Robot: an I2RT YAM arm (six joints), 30 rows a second.
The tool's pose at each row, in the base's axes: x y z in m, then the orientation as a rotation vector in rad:
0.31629 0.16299 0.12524 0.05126 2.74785 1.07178
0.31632 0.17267 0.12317 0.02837 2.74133 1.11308
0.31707 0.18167 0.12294 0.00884 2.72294 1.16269
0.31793 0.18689 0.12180 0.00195 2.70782 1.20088
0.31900 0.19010 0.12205 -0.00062 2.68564 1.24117
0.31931 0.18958 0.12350 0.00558 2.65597 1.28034
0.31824 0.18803 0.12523 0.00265 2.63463 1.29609
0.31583 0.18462 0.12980 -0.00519 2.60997 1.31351
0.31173 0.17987 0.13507 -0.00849 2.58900 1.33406
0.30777 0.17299 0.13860 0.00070 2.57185 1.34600
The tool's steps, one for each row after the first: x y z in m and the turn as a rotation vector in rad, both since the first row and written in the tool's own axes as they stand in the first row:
0.00129 0.00575 0.00796 -0.02869 0.01340 -0.00852
0.00151 0.01220 0.01427 -0.06534 0.01926 -0.01662
0.00138 0.01525 0.01874 -0.09324 0.02160 -0.01782
0.00061 0.01775 0.02090 -0.12416 0.01815 -0.01782
0.00002 0.01833 0.01957 -0.15613 0.00640 -0.01456
0.00062 0.01840 0.01709 -0.17226 -0.00478 -0.01936
0.00189 0.01905 0.01106 -0.19085 -0.01670 -0.02782
0.00456 0.01925 0.00332 -0.21000 -0.02515 -0.03156
0.00717 0.01670 -0.00457 -0.22203 -0.03688 -0.02810

